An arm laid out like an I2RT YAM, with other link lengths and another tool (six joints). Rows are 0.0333 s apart.
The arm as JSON. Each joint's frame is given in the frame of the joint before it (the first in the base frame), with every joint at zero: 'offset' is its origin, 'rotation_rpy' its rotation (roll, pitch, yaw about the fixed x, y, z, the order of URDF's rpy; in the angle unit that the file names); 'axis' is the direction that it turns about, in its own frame. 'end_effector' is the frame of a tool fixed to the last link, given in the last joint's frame.
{
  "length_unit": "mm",
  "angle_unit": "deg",
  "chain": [
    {
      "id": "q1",
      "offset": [
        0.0,
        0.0,
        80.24
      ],
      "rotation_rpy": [
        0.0,
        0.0,
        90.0
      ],
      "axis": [
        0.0,
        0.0,
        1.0
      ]
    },
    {
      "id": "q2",
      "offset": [
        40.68,
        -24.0,
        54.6
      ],
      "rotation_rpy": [
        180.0,
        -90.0,
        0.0
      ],
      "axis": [
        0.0,
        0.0,
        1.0
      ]
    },
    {
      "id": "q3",
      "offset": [
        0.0,
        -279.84,
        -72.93
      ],
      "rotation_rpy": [
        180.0,
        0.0,
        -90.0
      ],
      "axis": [
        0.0,
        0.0,
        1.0
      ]
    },
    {
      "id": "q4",
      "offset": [
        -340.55,
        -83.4,
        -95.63
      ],
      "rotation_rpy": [
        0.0,
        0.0,
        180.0
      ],
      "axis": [
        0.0,
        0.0,
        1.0
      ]
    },
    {
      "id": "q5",
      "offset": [
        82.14,
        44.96,
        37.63
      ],
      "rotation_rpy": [
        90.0,
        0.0,
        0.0
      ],
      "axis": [
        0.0,
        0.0,
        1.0
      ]
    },
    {
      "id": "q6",
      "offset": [
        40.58,
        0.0,
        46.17
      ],
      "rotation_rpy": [
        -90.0,
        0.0,
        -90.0
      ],
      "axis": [
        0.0,
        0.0,
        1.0
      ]
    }
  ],
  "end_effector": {
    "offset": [
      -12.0,
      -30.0,
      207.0
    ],
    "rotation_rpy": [
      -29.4,
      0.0,
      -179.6
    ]
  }
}
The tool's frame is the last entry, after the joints.
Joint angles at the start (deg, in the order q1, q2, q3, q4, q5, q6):
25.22, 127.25, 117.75, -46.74, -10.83, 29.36
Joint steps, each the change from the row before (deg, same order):
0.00, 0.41, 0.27, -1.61, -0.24, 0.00
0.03, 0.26, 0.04, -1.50, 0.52, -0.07
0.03, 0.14, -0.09, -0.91, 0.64, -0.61
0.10, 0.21, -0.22, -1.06, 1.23, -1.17
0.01, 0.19, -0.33, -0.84, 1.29, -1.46
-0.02, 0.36, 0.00, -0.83, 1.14, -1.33
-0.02, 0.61, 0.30, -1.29, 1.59, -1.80
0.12, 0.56, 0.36, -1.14, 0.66, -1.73
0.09, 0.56, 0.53, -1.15, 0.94, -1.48
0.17, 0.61, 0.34, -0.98, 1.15, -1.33
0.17, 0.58, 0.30, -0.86, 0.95, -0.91
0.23, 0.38, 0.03, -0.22, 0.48, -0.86
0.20, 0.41, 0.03, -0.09, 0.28, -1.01
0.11, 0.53, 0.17, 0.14, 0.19, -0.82
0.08, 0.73, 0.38, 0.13, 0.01, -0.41
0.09, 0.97, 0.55, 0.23, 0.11, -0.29
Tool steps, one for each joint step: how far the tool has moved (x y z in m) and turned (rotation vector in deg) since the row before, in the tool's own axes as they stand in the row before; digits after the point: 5 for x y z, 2 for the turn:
0.00414, 0.00694, 0.00555, -1.61, 0.40, 0.61
0.00683, 0.00597, 0.00484, -1.22, 1.00, 0.83
0.00601, 0.00335, 0.00329, -0.67, 1.17, 0.16
0.00912, 0.00374, 0.00493, -0.74, 2.02, -0.03
0.01005, 0.00265, 0.00473, -0.61, 2.16, -0.25
0.00872, 0.00165, 0.00412, -0.56, 1.92, -0.26
0.01134, 0.00208, 0.00490, -0.80, 2.64, -0.38
0.00524, 0.00332, 0.00503, -1.01, 1.80, -0.98
0.00580, 0.00236, 0.00343, -0.78, 1.84, -0.68
0.00595, 0.00237, 0.00518, -0.82, 1.96, -0.54
0.00455, 0.00232, 0.00514, -0.80, 1.56, -0.31
0.00101, 0.00091, 0.00429, -0.42, 1.01, -0.66
0.00033, 0.00033, 0.00438, -0.39, 0.89, -0.87
0.00025, -0.00156, 0.00394, -0.17, 0.64, -0.70
-0.00055, -0.00219, 0.00453, -0.22, 0.28, -0.40
-0.00045, -0.00343, 0.00550, -0.16, 0.30, -0.26

